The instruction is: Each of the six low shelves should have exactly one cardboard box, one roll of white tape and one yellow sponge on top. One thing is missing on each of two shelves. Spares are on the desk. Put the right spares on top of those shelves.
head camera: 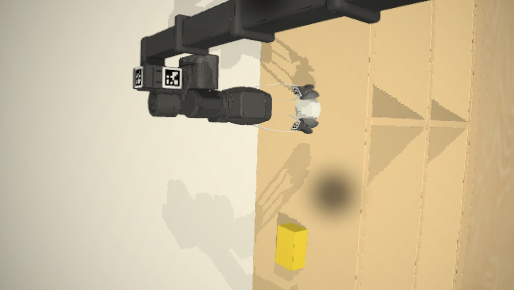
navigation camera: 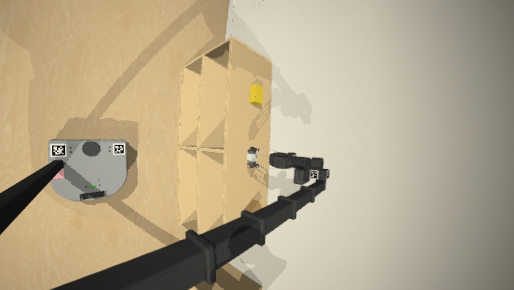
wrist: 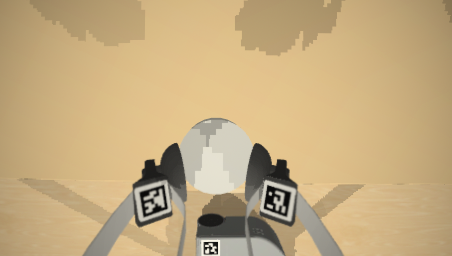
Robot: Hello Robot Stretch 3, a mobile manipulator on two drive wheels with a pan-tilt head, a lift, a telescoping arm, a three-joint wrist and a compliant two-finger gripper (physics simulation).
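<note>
My gripper (head camera: 306,109) (navigation camera: 253,157) (wrist: 216,162) is shut on a white tape roll (head camera: 309,107) (navigation camera: 251,158) (wrist: 215,155), its round face towards the wrist camera. It holds the roll over the top of a low wooden shelf (head camera: 340,245) (navigation camera: 240,122) (wrist: 215,85), and finger shadows fall apart from the fingers on that top. A yellow sponge (head camera: 291,247) (navigation camera: 256,94) stands towards one end of the top. In the navigation view a brown cardboard box (navigation camera: 252,205) shows partly behind the arm at the other end. The desk and spares do not show.
The telescoping arm (head camera: 300,15) (navigation camera: 150,262) reaches across the shelf. My wheeled base (navigation camera: 107,167) (wrist: 240,245) stands on the wood floor (navigation camera: 65,95) on the shelf's open compartment side. A pale surface (head camera: 90,175) (navigation camera: 400,150) lies beyond the shelf's back edge.
</note>
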